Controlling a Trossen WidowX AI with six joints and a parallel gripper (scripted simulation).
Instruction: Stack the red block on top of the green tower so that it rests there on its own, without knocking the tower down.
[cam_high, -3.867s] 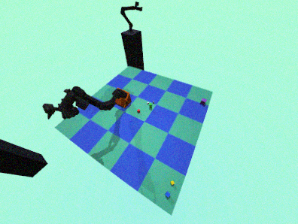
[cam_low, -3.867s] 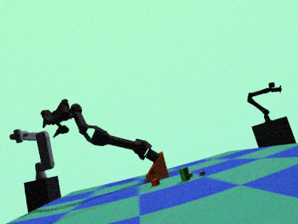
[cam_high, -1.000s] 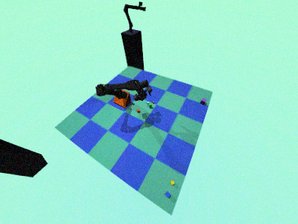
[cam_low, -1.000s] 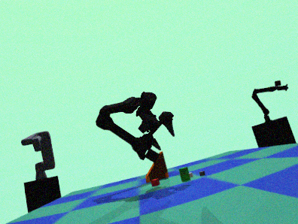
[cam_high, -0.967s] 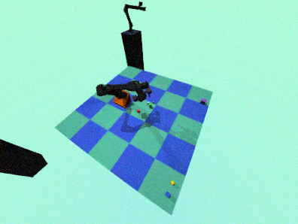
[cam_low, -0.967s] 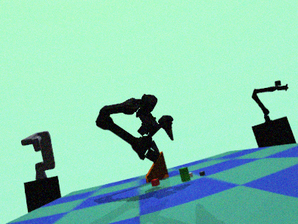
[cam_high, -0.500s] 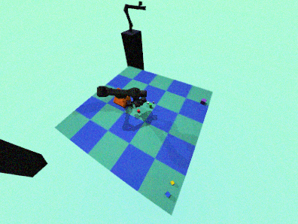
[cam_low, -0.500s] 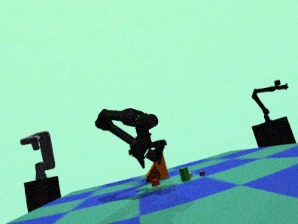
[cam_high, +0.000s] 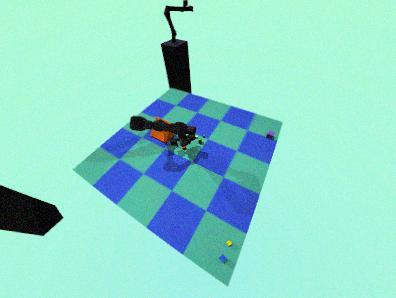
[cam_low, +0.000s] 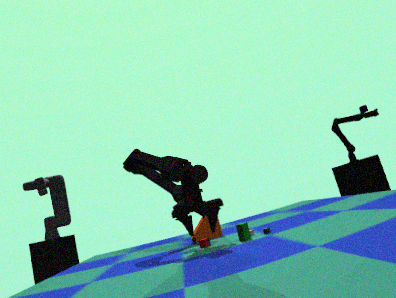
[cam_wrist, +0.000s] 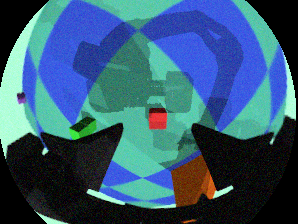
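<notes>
The red block lies 30 mm below my gripper tip. From my gripper tip the other things lie so: purple block: 520 mm ahead, 510 mm to the left, 20 mm below; then blue block: 620 mm ahead, 450 mm to the right, 30 mm below; then yellow block: 610 mm ahead, 370 mm to the right, 30 mm below.
</notes>
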